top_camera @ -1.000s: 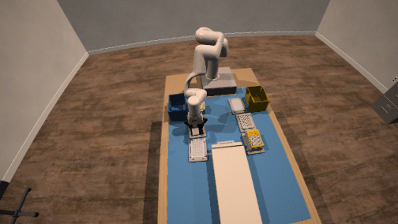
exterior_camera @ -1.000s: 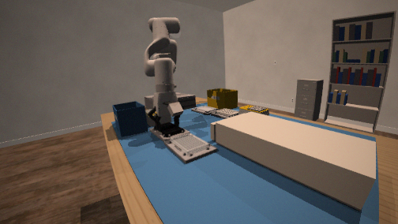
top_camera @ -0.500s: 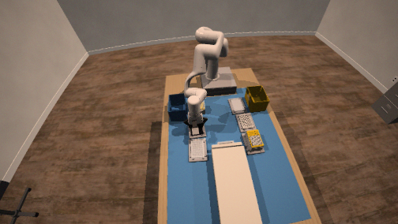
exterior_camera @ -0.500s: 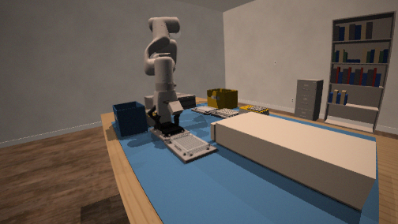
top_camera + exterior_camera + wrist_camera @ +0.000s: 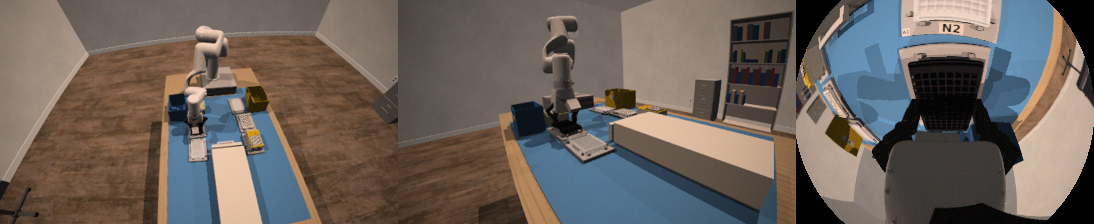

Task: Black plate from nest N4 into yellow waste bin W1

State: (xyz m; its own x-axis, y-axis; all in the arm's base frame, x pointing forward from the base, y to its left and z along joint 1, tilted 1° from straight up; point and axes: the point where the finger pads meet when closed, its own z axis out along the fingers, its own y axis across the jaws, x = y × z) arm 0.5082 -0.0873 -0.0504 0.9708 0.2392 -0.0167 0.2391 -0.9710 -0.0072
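Now: the grey nest 4 cm below my hand. From my hand the other things lie so: white plate 17 cm ahead, 3 cm to the left, 3 cm below; then blue bin 15 cm behind, 16 cm to the right, 1 cm below; then black plate 1 cm below.
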